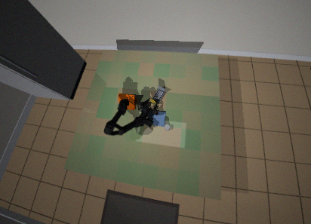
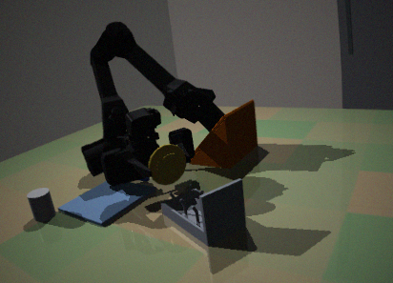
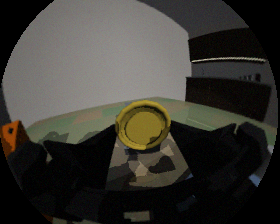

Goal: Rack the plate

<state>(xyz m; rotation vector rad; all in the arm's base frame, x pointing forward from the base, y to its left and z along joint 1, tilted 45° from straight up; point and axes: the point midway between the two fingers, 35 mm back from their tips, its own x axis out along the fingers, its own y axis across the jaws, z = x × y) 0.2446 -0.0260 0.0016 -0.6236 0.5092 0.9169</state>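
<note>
Right now my gripper tip is 4 cm short of the grey dish rack, 7 cm to the right of it and 5 cm above it. Also, from my gripper tip: blue spoon 8 cm behind, 16 cm to the right, 7 cm below; then yellow plate 1 cm to the right; then blue mat 2 cm ahead, 15 cm to the right, 7 cm below.
</note>
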